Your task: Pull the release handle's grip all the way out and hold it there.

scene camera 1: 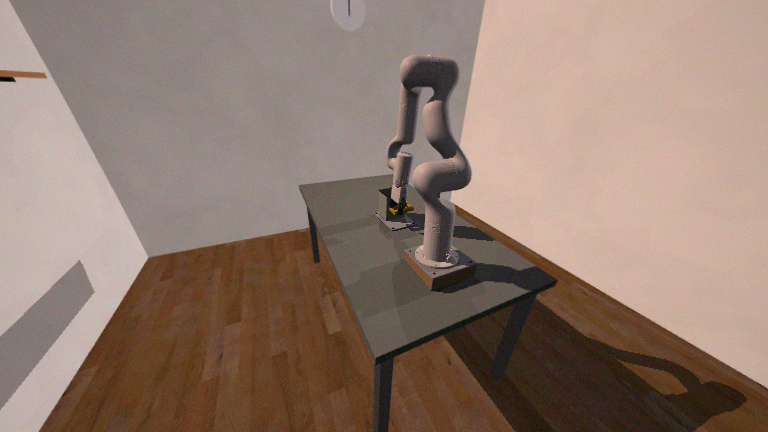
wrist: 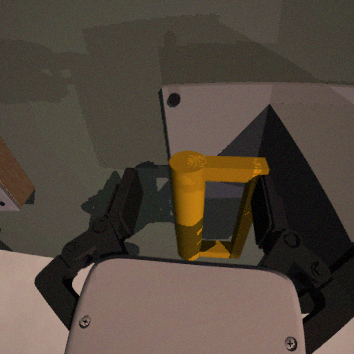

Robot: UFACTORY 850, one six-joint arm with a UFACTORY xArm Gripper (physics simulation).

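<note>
The yellow release handle sticks out from the side of a dark box-shaped housing on the table. In the wrist view its round grip bar lies between the finger pads, with side arms running right to a flat back bar. My gripper is open around the handle. The left finger stands apart from the grip bar, with a gap between them. The right finger is beside the handle's back bar, partly overlapping it in view; whether they touch I cannot tell.
The housing stands on a light base plate with a dark bolt at its corner. The arm's wooden base block stands on the grey-green table, nearer scene camera 1 than the housing.
</note>
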